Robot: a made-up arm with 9 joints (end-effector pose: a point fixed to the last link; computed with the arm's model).
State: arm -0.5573 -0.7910 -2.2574 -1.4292 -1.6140 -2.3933 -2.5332 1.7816 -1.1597
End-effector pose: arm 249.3 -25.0 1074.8 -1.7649 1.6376 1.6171
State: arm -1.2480 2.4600 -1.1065 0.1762 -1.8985 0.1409 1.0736 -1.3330 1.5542
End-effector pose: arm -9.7 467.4 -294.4 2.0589 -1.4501 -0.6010
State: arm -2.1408 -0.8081 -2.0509 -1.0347 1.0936 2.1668 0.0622 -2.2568 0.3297
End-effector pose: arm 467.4 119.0 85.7 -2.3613 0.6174 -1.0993
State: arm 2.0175 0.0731 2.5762 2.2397 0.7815 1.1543 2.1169 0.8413 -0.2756
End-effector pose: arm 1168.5 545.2 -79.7 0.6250 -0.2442 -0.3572
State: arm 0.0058 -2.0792 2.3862 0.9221 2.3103 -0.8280 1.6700 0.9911 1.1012
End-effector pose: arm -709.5 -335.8 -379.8 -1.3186 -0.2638 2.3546
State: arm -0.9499 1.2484 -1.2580 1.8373 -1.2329 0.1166 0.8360 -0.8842 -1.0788
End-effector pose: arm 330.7 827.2 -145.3 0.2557 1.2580 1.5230
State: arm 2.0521 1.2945 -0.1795 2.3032 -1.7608 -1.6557 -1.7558 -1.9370 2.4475
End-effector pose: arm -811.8 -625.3 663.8 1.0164 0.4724 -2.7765
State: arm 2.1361 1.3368 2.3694 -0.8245 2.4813 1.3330 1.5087 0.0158 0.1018
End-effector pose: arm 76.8 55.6 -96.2 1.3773 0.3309 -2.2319
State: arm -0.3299 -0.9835 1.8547 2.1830 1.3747 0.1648 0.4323 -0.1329 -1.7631
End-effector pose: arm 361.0 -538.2 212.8 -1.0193 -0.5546 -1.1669
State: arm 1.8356 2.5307 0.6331 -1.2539 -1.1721 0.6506 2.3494 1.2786 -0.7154
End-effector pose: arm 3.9 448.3 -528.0 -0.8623 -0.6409 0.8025
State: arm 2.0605 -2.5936 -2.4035 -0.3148 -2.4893 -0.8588 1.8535 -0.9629 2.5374
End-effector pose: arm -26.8 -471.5 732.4 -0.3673 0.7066 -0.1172
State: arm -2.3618 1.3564 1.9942 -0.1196 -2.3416 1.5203 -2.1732 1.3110 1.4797
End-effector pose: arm 252.8 -1248.2 -191.0 1.0912 -0.3244 -1.5524
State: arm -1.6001 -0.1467 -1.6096 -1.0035 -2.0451 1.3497 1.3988 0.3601 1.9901
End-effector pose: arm 234.8 43.7 628.5 0.9880 0.6334 -1.6494
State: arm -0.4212 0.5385 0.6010 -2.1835 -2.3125 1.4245 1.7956 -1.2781 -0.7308
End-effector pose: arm -124.3 149.7 105.2 -1.4466 -1.9378 0.7718
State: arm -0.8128 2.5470 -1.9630 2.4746 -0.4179 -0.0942 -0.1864 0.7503 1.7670
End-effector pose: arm -11.6 645.5 -280.4 1.6650 0.6223 -0.0833
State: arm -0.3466 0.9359 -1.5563 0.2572 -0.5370 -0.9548 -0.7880 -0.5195 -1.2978
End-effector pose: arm 404.4 -356.3 630.9 1.8104 0.7046 -0.8450
